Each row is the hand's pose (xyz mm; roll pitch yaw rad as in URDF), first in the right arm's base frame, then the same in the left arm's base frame.
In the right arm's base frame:
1: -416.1 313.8 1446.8 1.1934 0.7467 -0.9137
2: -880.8 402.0 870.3 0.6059 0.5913 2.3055
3: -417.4 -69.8 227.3 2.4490 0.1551 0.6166
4: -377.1 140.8 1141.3 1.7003 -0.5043 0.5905
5: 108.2 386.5 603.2 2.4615 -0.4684 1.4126
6: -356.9 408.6 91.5 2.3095 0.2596 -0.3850
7: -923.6 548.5 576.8 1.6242 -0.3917 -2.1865
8: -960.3 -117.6 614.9 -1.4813 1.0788 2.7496
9: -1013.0 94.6 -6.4 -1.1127 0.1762 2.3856
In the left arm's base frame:
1: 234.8 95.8 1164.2 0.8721 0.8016 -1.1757
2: -344.9 167.3 700.6 0.8484 0.4808 2.3938
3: -51.2 -364.1 6.2 2.5245 0.3793 0.6004
4: 199.3 -97.8 870.9 1.7672 -0.2768 0.5286
5: 558.0 92.0 222.2 2.6851 -0.3519 1.2867
6: -9.4 101.7 -173.6 2.1434 0.4364 -0.4782
7: -448.4 296.6 414.2 1.4565 -0.5750 -2.1443
8: -494.3 -363.6 507.1 -1.2409 0.8835 2.9144
9: -679.3 -189.1 -100.5 -0.9063 0.0596 2.3738

